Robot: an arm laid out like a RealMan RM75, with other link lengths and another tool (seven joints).
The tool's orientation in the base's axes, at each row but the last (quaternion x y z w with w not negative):
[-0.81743 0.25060 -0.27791 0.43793]
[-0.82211 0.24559 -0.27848 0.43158]
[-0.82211 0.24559 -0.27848 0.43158]
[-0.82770 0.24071 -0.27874 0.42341]
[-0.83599 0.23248 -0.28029 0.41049]
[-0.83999 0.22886 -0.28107 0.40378]
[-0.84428 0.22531 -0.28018 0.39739]
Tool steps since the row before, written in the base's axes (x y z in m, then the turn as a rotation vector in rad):
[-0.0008 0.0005 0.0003 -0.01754 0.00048 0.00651]
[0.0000 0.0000 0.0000 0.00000 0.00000 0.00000]
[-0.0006 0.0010 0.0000 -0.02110 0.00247 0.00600]
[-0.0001 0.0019 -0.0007 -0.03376 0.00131 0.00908]
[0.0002 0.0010 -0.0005 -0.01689 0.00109 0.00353]
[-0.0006 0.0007 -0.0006 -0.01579 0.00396 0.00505]
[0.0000 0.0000 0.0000 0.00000 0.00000 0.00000]
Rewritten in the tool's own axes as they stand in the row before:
[-0.0008 -0.0004 -0.0004 -0.01141 -0.00289 -0.01455]
[0.0000 0.0000 0.0000 0.00000 0.00000 0.00000]
[-0.0011 -0.0004 0.0002 -0.01540 -0.00288 -0.01555]
[-0.0015 -0.0004 0.0014 -0.02309 -0.00279 -0.02613]
[-0.0006 -0.0002 0.0009 -0.01210 -0.00081 -0.01232]
[-0.0010 0.0002 0.0003 -0.01261 -0.00384 -0.01080]
[0.0000 0.0000 0.0000 0.00000 0.00000 0.00000]

